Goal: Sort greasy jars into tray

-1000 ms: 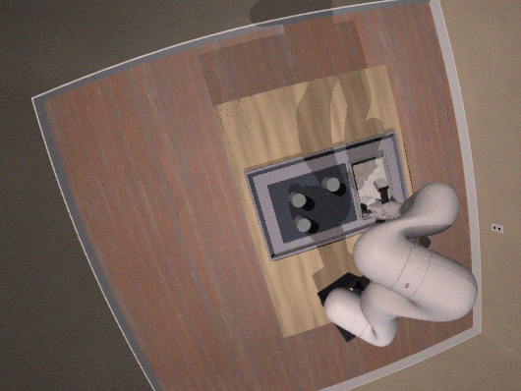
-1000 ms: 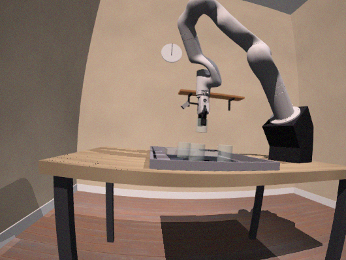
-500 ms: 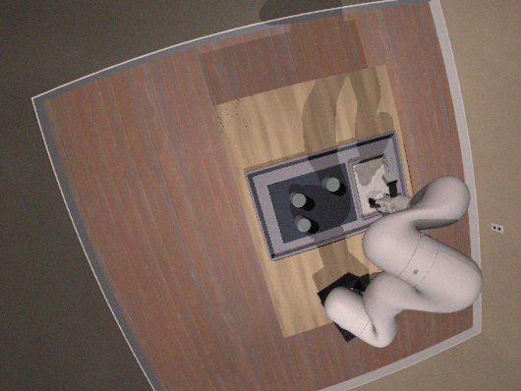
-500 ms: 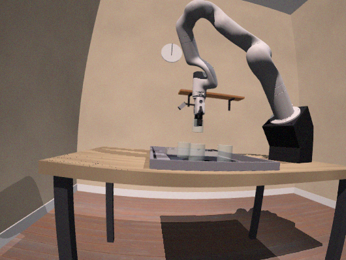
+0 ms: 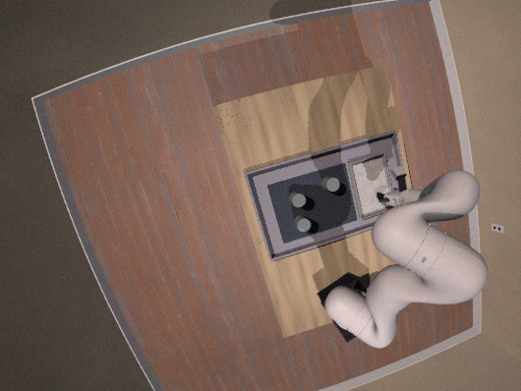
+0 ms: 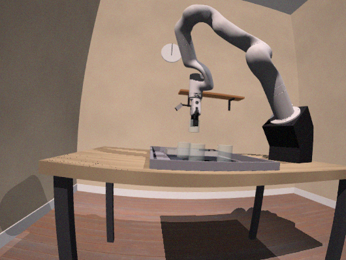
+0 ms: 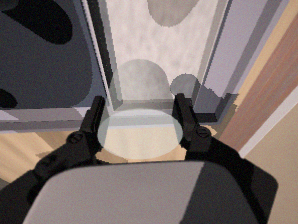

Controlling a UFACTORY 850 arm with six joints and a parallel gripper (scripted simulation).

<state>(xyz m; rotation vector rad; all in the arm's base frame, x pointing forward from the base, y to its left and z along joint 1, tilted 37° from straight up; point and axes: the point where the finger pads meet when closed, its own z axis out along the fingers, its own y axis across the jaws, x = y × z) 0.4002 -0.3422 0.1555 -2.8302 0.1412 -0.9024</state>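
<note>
My gripper is now 10 mm short of the pale tray, 30 mm to the left of it and 180 mm above it. Also, from my hand: dark drying mat: 20 mm ahead, 290 mm to the left, 190 mm below; grey steel top: 30 mm ahead, 180 mm to the left, 190 mm below.
</note>
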